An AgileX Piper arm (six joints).
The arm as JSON. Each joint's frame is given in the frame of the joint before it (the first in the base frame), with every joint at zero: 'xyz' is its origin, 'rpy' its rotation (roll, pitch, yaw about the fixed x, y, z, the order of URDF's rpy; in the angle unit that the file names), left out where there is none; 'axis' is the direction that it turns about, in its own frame. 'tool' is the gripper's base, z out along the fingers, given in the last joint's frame.
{
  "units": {
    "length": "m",
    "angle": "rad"
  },
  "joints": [
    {
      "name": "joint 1",
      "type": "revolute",
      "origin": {
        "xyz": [
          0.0,
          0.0,
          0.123
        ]
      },
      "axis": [
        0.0,
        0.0,
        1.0
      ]
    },
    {
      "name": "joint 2",
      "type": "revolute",
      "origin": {
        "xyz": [
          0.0,
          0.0,
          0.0
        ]
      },
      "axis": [
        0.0,
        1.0,
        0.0
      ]
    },
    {
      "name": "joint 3",
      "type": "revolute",
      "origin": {
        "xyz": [
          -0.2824,
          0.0,
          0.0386
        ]
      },
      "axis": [
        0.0,
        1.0,
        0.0
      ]
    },
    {
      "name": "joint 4",
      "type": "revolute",
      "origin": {
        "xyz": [
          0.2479,
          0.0,
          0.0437
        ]
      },
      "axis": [
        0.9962,
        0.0,
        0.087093
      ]
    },
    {
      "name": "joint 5",
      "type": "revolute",
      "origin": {
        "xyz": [
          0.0,
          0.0,
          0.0
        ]
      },
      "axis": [
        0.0,
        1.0,
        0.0
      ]
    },
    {
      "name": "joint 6",
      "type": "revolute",
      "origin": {
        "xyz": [
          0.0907,
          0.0,
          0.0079
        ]
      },
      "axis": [
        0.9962,
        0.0,
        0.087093
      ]
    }
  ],
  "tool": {
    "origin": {
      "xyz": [
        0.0,
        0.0,
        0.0
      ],
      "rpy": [
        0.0,
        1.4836,
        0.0
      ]
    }
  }
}
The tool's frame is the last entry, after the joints.
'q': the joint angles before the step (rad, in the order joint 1, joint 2, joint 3, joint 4, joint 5, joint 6). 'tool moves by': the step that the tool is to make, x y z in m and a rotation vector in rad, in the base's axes. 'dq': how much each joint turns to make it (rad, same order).
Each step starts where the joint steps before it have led.
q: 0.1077, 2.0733, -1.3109, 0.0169, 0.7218, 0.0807
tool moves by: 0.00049, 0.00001, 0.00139, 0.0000, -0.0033, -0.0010
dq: 0.0000, -0.0020, -0.0027, -0.0008, 0.0014, 0.0016
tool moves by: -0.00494, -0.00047, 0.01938, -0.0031, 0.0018, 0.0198
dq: 0.0000, -0.0502, -0.0022, 0.0000, 0.0548, -0.0194
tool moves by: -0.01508, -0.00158, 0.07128, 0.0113, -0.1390, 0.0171
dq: 0.0000, -0.1891, 0.0011, 0.0000, 0.0488, -0.0169
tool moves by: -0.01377, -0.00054, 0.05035, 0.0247, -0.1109, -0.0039
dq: 0.0000, -0.1229, -0.0218, 0.0132, 0.0319, -0.0001
